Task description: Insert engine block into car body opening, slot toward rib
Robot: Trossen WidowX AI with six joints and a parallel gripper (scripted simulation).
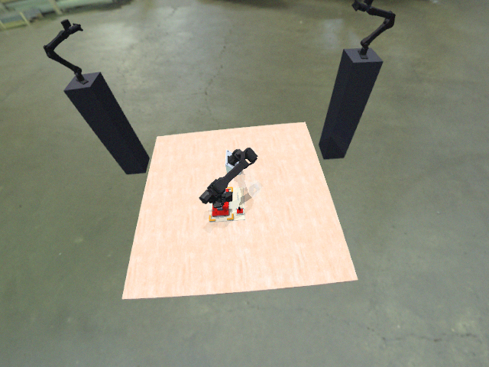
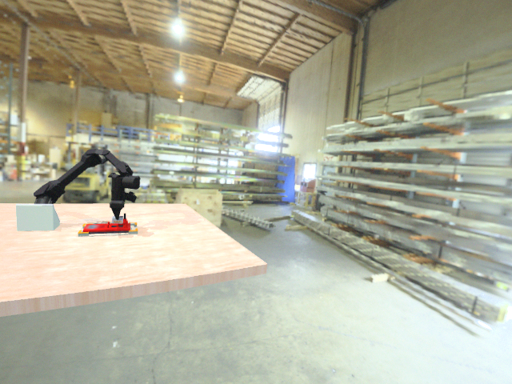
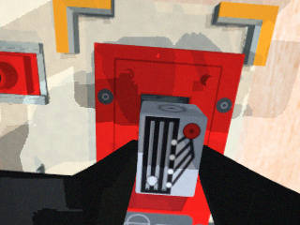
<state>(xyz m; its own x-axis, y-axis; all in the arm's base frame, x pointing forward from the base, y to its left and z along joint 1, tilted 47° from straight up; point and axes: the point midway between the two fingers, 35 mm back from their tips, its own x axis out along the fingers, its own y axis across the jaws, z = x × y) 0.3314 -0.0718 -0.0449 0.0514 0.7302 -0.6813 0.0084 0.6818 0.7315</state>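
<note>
Now: the plate 50 mm below my gripper tip, 30 mm to the left of it and 30 mm behind it. From my gripper tip the other things lie so: grey engine block (10 mm below).
</note>
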